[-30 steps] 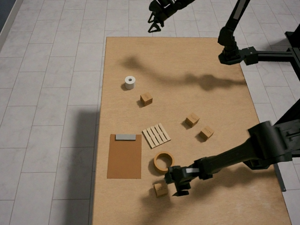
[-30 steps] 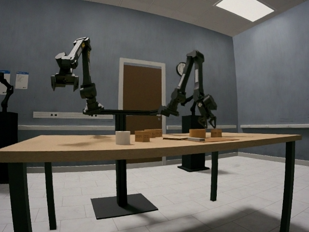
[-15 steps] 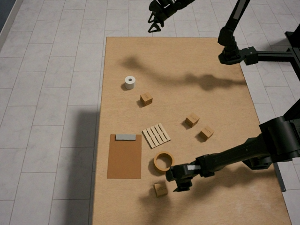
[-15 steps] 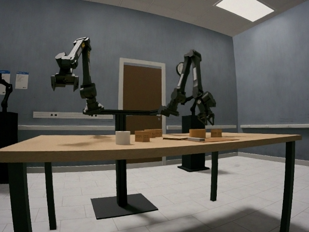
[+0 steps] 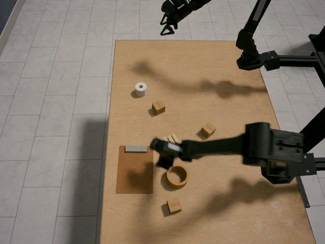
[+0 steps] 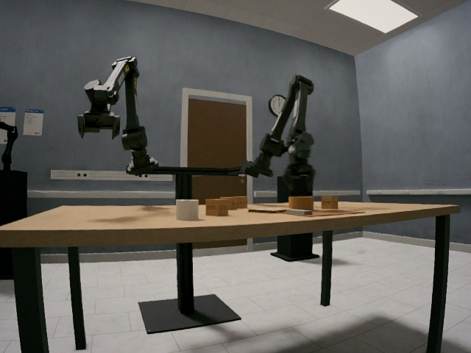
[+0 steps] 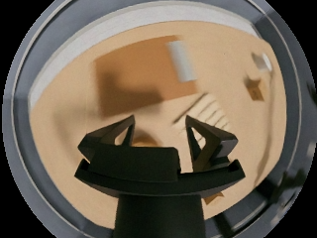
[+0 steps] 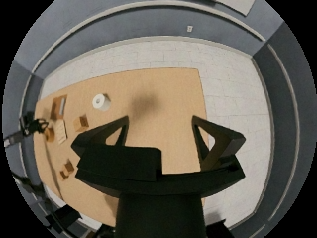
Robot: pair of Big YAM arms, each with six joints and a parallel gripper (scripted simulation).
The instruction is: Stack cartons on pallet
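The white roll lies 45 cm to the right of my left hand, 10 cm ahead of it and 6 cm below it.
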